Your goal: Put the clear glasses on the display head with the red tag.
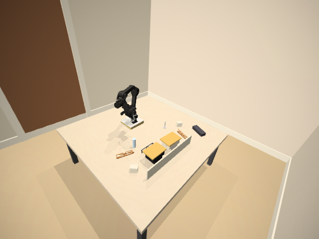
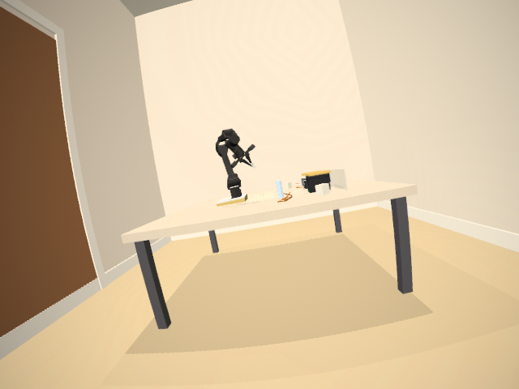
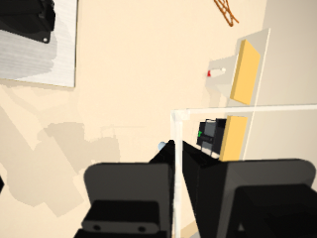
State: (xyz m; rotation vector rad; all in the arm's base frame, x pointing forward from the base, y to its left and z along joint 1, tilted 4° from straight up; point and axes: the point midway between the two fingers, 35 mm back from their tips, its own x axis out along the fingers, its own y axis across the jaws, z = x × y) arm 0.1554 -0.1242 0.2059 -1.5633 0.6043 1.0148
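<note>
The pale display head is 32 cm ahead of my gripper tip, 19 cm to the left of it and 15 cm below it. Round my gripper tip: clear stand 10 cm ahead, 36 cm to the left, 18 cm below; grey panel 47 cm ahead, 9 cm to the left, 15 cm below; black display head 34 cm ahead, 3 cm to the right, 15 cm below.
</note>
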